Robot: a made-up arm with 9 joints. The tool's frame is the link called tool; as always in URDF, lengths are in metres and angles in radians.
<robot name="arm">
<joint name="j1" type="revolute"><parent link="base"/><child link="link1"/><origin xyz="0 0 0.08" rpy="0 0 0"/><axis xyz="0 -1 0"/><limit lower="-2.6" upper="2.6" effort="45" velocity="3.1"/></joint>
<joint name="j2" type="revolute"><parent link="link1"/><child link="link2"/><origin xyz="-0.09 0.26 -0.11" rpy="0 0 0"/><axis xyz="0 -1 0"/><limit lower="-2.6" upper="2.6" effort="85" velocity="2.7"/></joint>
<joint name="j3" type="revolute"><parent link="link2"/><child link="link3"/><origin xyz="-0.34 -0.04 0.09" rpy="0 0 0"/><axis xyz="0 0 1"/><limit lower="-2.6" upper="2.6" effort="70" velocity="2"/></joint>
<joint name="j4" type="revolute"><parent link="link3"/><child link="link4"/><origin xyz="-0.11 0.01 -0.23" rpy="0 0 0"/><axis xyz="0 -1 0"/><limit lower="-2.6" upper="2.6" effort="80" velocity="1.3"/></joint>
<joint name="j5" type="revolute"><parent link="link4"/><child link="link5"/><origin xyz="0.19 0.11 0.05" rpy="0 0 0"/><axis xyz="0 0 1"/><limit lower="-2.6" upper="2.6" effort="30" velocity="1.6"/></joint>
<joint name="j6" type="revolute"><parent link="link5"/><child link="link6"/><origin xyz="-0.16 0.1 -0.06" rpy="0 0 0"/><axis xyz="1 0 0"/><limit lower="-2.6" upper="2.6" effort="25" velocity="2"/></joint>
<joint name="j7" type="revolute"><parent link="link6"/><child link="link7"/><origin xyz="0.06 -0.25 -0.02" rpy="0 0 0"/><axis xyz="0 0 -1"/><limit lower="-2.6" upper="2.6" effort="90" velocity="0.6"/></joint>
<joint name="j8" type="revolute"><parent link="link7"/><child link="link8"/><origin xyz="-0.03 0.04 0.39" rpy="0 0 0"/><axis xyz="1 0 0"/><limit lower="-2.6" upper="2.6" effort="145" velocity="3.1"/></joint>
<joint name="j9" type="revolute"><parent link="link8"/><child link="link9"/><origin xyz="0.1 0.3 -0.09" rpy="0 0 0"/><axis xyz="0 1 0"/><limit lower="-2.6" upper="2.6" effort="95" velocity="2.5"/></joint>
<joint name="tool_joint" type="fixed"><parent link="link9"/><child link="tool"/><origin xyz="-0.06 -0.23 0.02" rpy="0 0 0"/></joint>
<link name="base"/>
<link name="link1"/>
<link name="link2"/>
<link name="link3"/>
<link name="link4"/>
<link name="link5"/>
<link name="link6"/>
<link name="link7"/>
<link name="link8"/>
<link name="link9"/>
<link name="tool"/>
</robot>
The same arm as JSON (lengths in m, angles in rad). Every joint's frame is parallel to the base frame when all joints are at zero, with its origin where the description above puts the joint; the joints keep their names.
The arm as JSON. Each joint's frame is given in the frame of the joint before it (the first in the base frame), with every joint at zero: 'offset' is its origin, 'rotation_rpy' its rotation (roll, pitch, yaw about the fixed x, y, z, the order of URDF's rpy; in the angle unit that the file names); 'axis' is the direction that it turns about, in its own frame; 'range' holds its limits. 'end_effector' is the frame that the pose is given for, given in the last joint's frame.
{
  "length_unit": "m",
  "angle_unit": "rad",
  "chain": [
    {
      "id": "j1",
      "offset": [
        0.0,
        0.0,
        0.08
      ],
      "rotation_rpy": [
        0.0,
        0.0,
        0.0
      ],
      "axis": [
        0.0,
        -1.0,
        0.0
      ],
      "range": [
        -2.6,
        2.6
      ]
    },
    {
      "id": "j2",
      "offset": [
        -0.09,
        0.26,
        -0.11
      ],
      "rotation_rpy": [
        0.0,
        0.0,
        0.0
      ],
      "axis": [
        0.0,
        -1.0,
        0.0
      ],
      "range": [
        -2.6,
        2.6
      ]
    },
    {
      "id": "j3",
      "offset": [
        -0.34,
        -0.04,
        0.09
      ],
      "rotation_rpy": [
        0.0,
        0.0,
        0.0
      ],
      "axis": [
        0.0,
        0.0,
        1.0
      ],
      "range": [
        -2.6,
        2.6
      ]
    },
    {
      "id": "j4",
      "offset": [
        -0.11,
        0.01,
        -0.23
      ],
      "rotation_rpy": [
        0.0,
        0.0,
        0.0
      ],
      "axis": [
        0.0,
        -1.0,
        0.0
      ],
      "range": [
        -2.6,
        2.6
      ]
    },
    {
      "id": "j5",
      "offset": [
        0.19,
        0.11,
        0.05
      ],
      "rotation_rpy": [
        0.0,
        0.0,
        0.0
      ],
      "axis": [
        0.0,
        0.0,
        1.0
      ],
      "range": [
        -2.6,
        2.6
      ]
    },
    {
      "id": "j6",
      "offset": [
        -0.16,
        0.1,
        -0.06
      ],
      "rotation_rpy": [
        0.0,
        0.0,
        0.0
      ],
      "axis": [
        1.0,
        0.0,
        0.0
      ],
      "range": [
        -2.6,
        2.6
      ]
    },
    {
      "id": "j7",
      "offset": [
        0.06,
        -0.25,
        -0.02
      ],
      "rotation_rpy": [
        0.0,
        0.0,
        0.0
      ],
      "axis": [
        0.0,
        0.0,
        -1.0
      ],
      "range": [
        -2.6,
        2.6
      ]
    },
    {
      "id": "j8",
      "offset": [
        -0.03,
        0.04,
        0.39
      ],
      "rotation_rpy": [
        0.0,
        0.0,
        0.0
      ],
      "axis": [
        1.0,
        0.0,
        0.0
      ],
      "range": [
        -2.6,
        2.6
      ]
    },
    {
      "id": "j9",
      "offset": [
        0.1,
        0.3,
        -0.09
      ],
      "rotation_rpy": [
        0.0,
        0.0,
        0.0
      ],
      "axis": [
        0.0,
        1.0,
        0.0
      ],
      "range": [
        -2.6,
        2.6
      ]
    }
  ],
  "end_effector": {
    "offset": [
      -0.06,
      -0.23,
      0.02
    ],
    "rotation_rpy": [
      0.0,
      0.0,
      0.0
    ]
  }
}

